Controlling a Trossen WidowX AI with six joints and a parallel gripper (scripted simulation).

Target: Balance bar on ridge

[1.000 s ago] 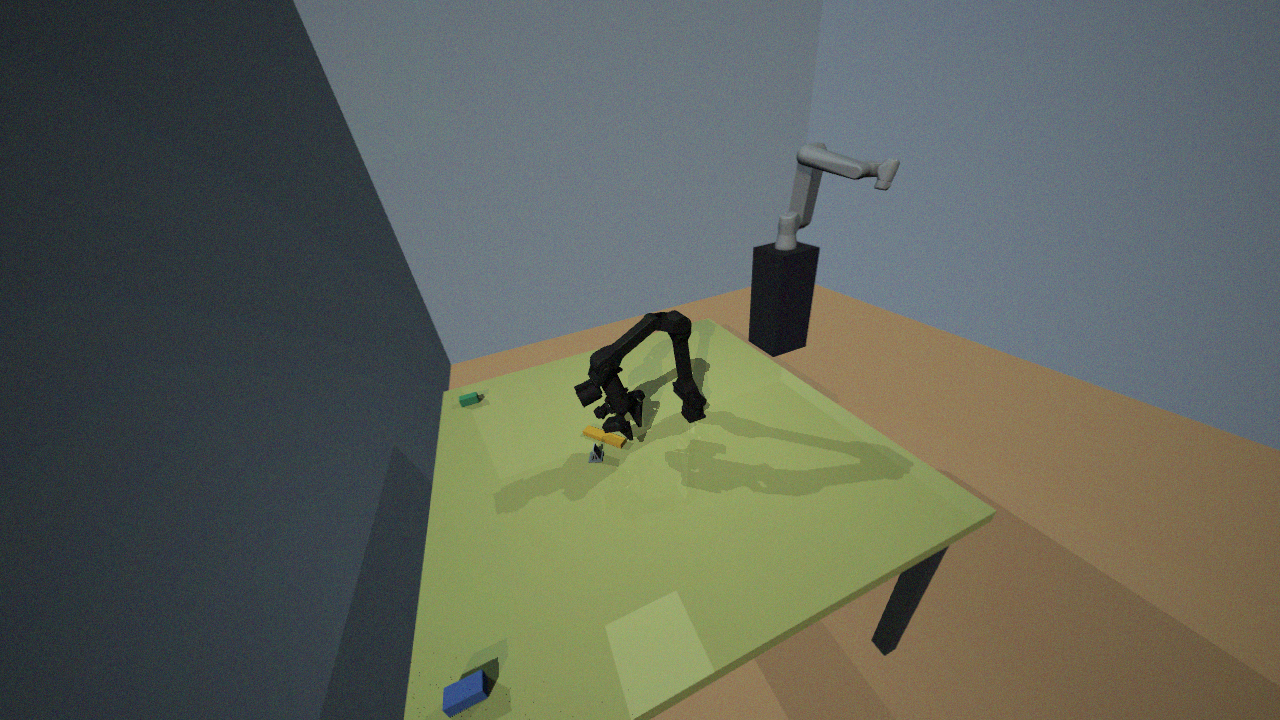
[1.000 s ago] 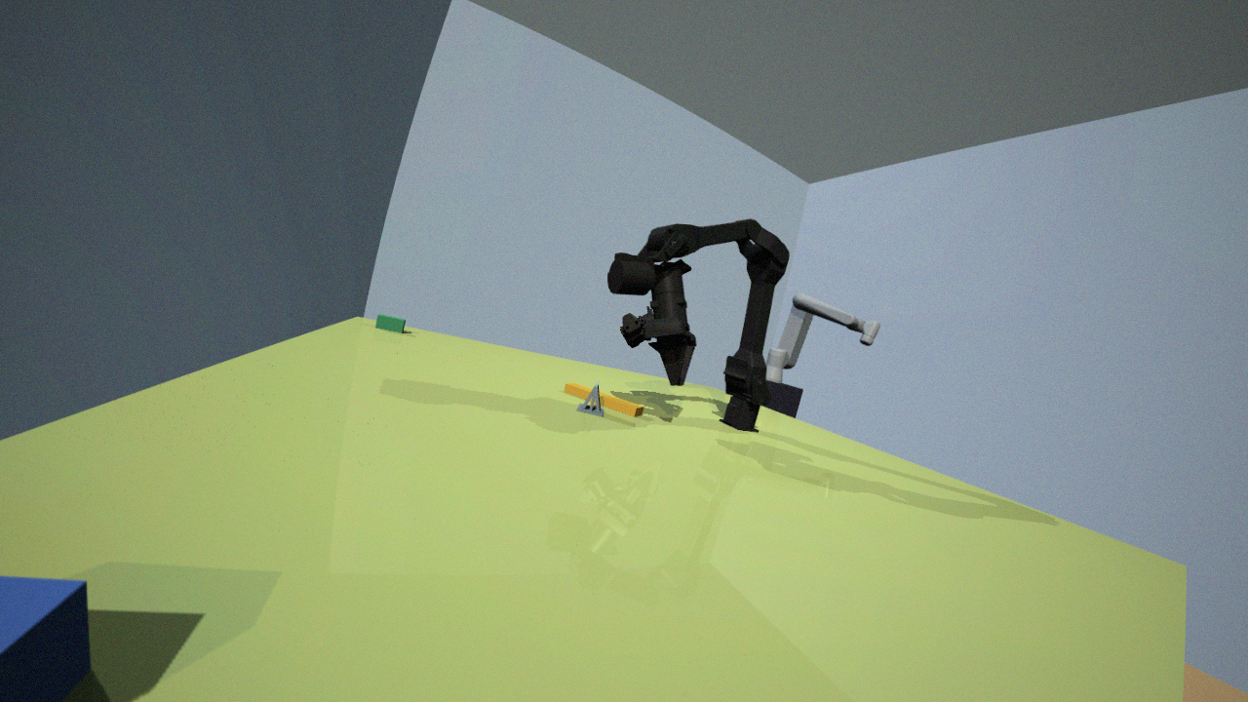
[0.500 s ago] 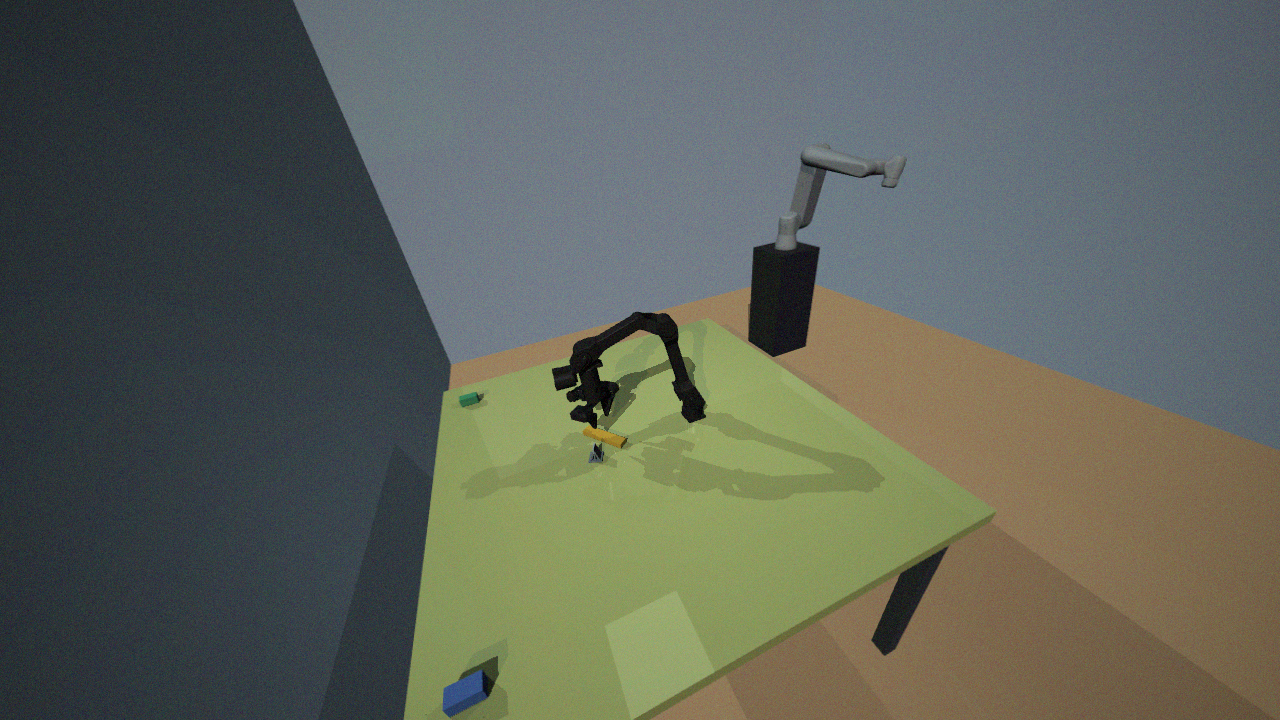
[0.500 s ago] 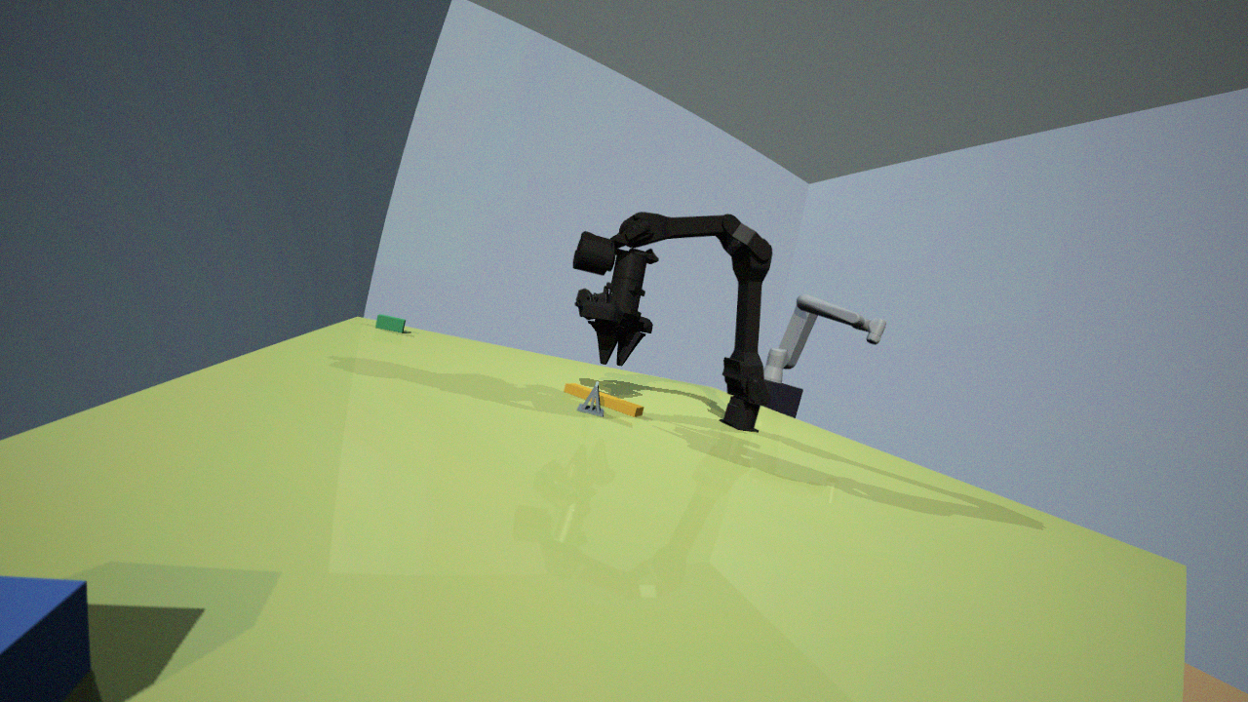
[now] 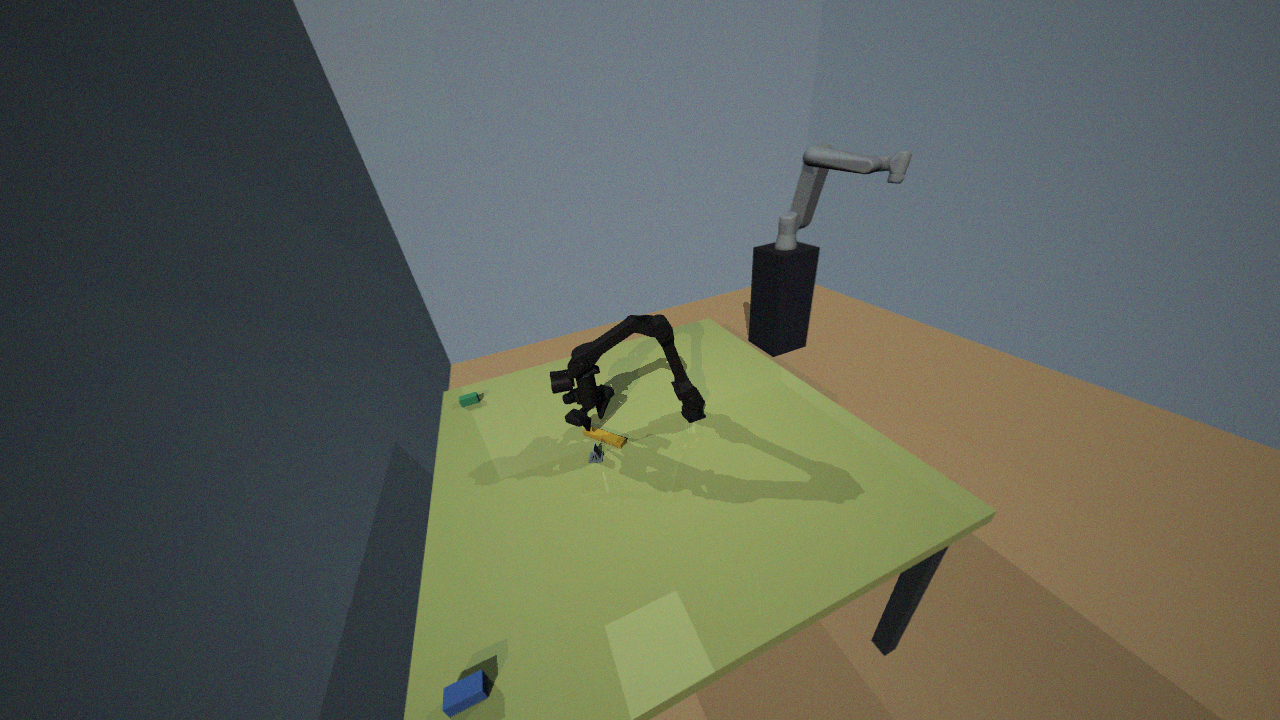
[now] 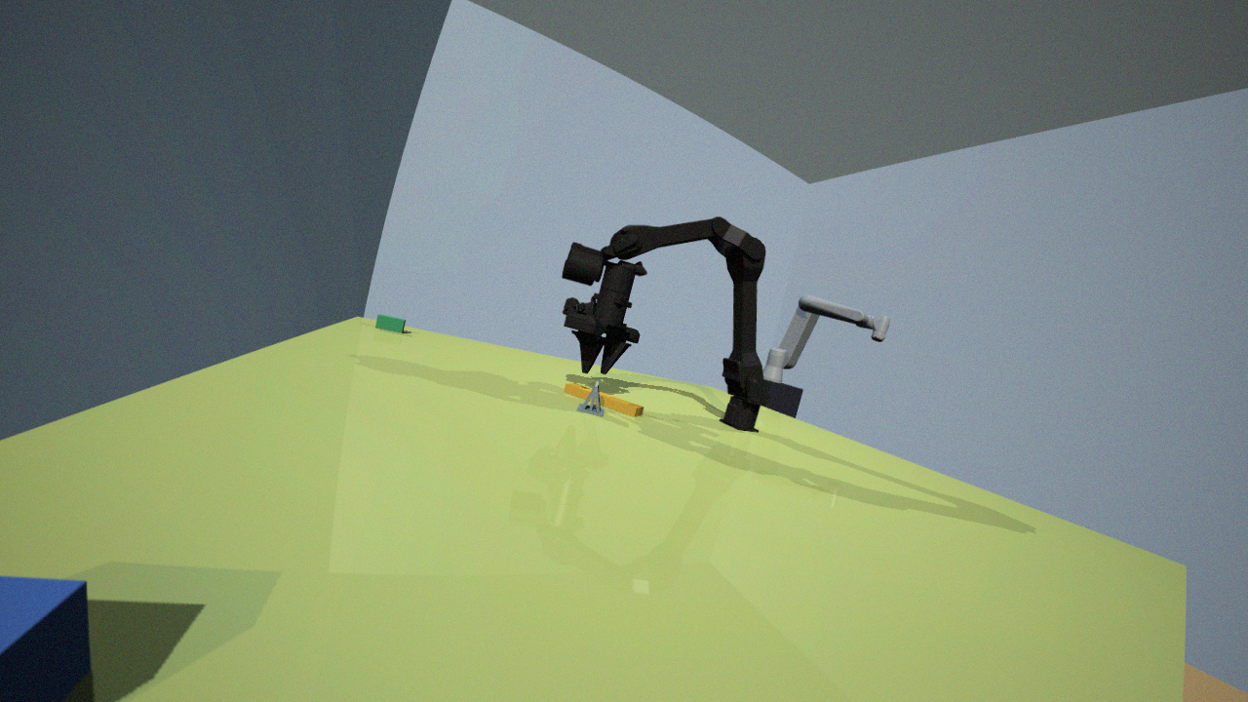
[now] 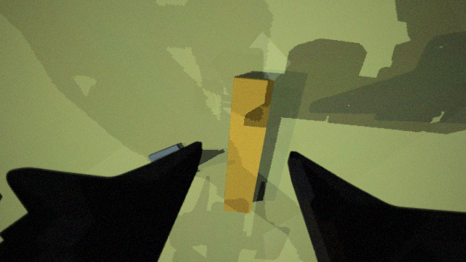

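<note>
The bar lies 2 cm behind my gripper tip, 2 cm to the left of it and 4 cm below it. The rest, counted from my gripper tip: blue block 41 cm ahead, 56 cm to the left, 3 cm below; then green block 41 cm ahead, 44 cm to the right, 3 cm below.
</note>
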